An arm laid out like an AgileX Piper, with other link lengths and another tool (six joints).
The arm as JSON. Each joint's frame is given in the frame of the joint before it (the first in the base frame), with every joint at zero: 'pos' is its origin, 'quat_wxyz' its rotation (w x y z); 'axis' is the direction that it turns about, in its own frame. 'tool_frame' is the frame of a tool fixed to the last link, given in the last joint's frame.
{
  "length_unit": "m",
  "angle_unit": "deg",
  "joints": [
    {
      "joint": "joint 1",
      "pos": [
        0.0,
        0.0,
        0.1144
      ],
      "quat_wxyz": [
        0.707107,
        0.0,
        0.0,
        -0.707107
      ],
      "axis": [
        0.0,
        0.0,
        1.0
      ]
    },
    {
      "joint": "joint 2",
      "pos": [
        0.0,
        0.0,
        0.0
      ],
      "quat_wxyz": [
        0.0,
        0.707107,
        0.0,
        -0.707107
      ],
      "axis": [
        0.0,
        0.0,
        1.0
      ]
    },
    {
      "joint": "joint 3",
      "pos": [
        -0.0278,
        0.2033,
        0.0
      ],
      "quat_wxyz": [
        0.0,
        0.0,
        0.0,
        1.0
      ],
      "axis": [
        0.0,
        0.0,
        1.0
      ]
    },
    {
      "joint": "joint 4",
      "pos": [
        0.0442,
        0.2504,
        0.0
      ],
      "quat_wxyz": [
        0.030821,
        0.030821,
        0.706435,
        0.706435
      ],
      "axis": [
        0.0,
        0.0,
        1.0
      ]
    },
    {
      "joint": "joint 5",
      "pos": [
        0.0,
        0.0,
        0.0
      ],
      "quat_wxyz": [
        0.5,
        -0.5,
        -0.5,
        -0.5
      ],
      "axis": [
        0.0,
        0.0,
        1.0
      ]
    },
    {
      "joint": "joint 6",
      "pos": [
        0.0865,
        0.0,
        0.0
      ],
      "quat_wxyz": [
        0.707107,
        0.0,
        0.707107,
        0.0
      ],
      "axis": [
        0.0,
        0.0,
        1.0
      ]
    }
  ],
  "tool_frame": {
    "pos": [
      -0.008,
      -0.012,
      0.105
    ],
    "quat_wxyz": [
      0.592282,
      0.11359,
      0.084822,
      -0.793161
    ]
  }
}
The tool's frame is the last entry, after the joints.
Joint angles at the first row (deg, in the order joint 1, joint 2, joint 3, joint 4, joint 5, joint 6):
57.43 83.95 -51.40 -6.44 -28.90 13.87
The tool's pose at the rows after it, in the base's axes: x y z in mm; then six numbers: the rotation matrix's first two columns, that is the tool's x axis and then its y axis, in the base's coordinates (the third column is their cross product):
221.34, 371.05, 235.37, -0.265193, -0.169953, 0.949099, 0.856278, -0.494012, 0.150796
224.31, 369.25, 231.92, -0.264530, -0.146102, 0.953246, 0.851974, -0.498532, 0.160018
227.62, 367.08, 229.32, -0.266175, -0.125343, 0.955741, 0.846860, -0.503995, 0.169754
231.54, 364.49, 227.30, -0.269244, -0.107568, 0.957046, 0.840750, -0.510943, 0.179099
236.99, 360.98, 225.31, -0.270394, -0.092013, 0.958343, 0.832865, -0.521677, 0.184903
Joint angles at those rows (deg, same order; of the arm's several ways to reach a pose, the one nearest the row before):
57.03 83.82 -51.40 -6.46 -27.52 13.56
56.60 83.69 -51.40 -6.50 -26.21 13.06
56.10 83.56 -51.40 -6.52 -25.15 12.53
55.49 83.47 -51.40 -6.55 -24.36 12.01
54.65 83.46 -51.40 -6.56 -23.76 11.68

